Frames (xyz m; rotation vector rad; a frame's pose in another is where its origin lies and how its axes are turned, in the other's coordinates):
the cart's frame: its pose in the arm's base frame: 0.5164 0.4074 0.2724 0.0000 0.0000 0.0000
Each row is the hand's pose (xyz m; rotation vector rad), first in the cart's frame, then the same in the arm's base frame.
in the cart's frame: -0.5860 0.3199 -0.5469 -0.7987 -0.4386 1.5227
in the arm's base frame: -0.0696 0.7273 -0.2745 -0.7987 -0.4386 1.5227
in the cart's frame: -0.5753 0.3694 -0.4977 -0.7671 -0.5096 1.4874
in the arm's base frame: -0.0589 0.7768 -0.2253 -0.7671 -0.5096 1.4874
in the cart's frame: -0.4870 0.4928 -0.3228 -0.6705 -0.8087 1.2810
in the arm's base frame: 0.0294 0.9002 -0.0504 -0.6705 -0.8087 1.2810
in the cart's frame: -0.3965 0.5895 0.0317 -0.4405 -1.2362 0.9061
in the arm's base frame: 0.1199 0.9969 0.3041 -0.4405 -1.2362 0.9061
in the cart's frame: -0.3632 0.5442 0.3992 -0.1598 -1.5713 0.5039
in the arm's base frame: 0.1532 0.9516 0.6716 -0.1598 -1.5713 0.5039
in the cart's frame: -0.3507 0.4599 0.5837 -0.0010 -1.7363 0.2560
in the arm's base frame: 0.1657 0.8673 0.8561 -0.0010 -1.7363 0.2560
